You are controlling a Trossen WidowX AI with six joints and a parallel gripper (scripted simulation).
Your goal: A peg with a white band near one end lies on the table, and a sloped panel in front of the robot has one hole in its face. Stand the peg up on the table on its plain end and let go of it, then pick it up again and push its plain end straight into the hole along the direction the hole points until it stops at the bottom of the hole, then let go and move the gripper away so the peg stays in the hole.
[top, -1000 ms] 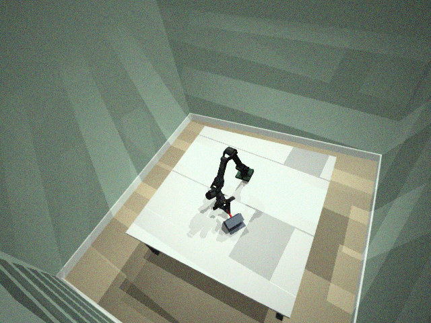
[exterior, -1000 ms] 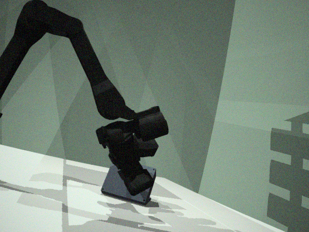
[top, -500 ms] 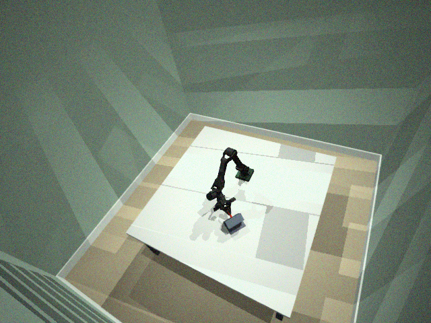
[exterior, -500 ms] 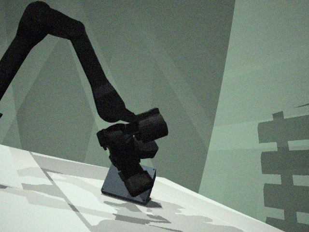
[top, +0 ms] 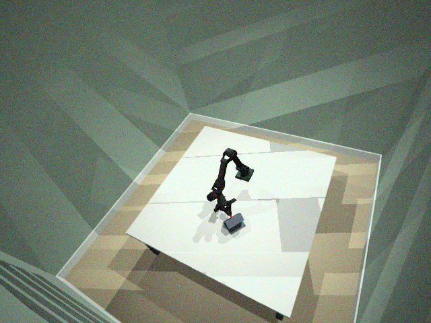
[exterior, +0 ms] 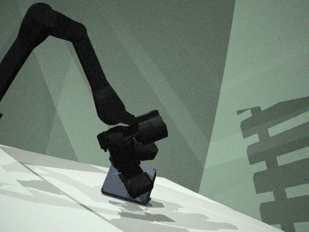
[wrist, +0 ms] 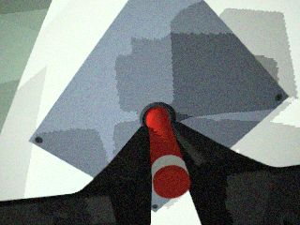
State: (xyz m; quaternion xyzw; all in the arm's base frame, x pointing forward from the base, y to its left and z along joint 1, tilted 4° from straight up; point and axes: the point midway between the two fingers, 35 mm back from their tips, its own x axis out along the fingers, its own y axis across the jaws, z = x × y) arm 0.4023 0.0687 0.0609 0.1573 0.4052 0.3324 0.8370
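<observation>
Now: gripper tip 1 cm to the left of the red peg, 1 cm below it and 1 cm past it. Also, from my gripper tip: blue-grey sloped panel: 3 cm to the left, 2 cm below, 2 cm ahead.
</observation>
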